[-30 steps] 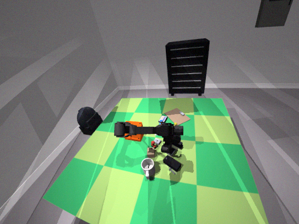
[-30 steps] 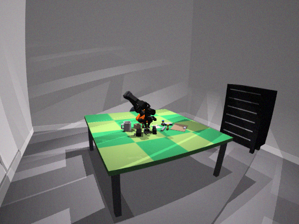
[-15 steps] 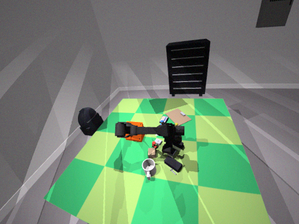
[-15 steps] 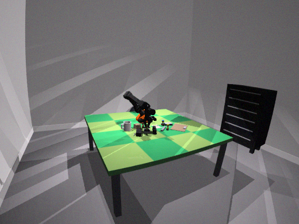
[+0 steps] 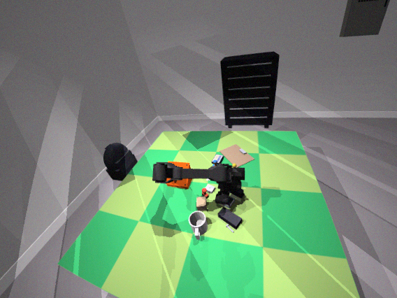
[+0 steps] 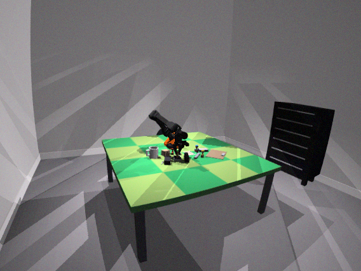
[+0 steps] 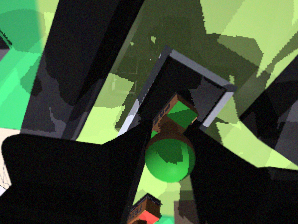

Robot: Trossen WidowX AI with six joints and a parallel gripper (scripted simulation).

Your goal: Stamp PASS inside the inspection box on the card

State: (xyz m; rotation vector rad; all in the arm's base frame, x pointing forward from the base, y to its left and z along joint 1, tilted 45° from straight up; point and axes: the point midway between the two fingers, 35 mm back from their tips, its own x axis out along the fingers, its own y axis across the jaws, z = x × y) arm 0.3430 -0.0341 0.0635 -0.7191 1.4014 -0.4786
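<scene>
My gripper tip is 10 mm above the green-knobbed pass stamp. From my gripper tip the other things lie so: dark-rimmed ink pad (40 mm below); then brown box (120 mm behind, 70 mm to the right, 20 mm below); then red-knobbed stamp (120 mm behind, 20 mm below).
</scene>
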